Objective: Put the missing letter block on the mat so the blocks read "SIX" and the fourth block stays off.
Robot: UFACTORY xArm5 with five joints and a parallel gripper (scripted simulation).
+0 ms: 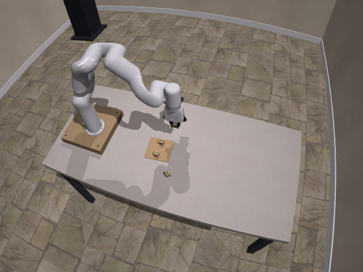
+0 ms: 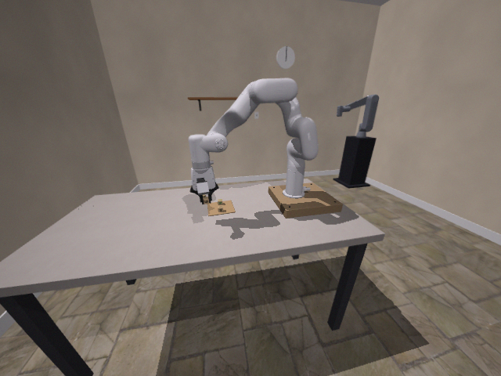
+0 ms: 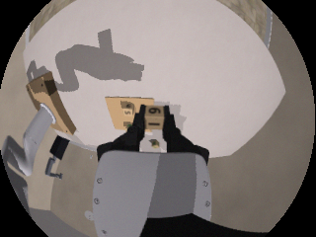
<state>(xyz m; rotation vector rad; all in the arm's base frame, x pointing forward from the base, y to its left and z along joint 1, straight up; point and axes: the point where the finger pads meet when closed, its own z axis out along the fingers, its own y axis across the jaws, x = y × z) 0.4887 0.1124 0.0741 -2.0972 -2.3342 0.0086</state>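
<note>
Right now my hand is 12 cm above the tan mat, 11 cm to the left of it and 6 cm past it.
</note>
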